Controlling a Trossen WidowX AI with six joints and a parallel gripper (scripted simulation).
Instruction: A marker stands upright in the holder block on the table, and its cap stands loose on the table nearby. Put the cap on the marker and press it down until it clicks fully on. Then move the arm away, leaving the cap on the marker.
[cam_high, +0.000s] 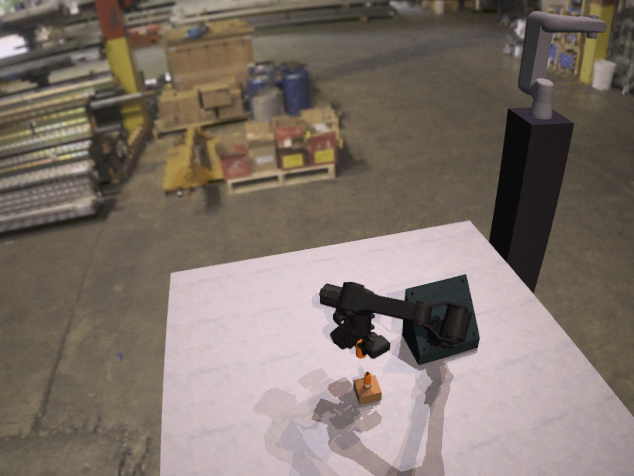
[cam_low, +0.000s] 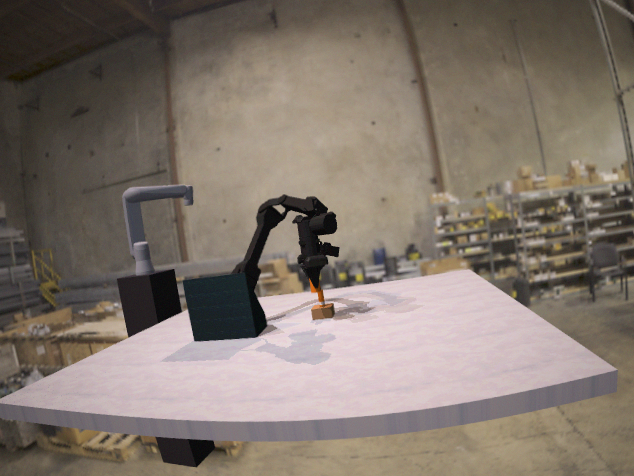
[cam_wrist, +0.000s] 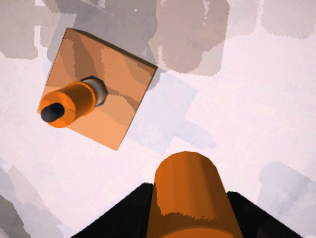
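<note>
The holder block lies 90 mm below my gripper tip, 70 mm to the left of it and 10 mm behind it. From my gripper tip the other things lie so: cap (10 mm above).
</note>
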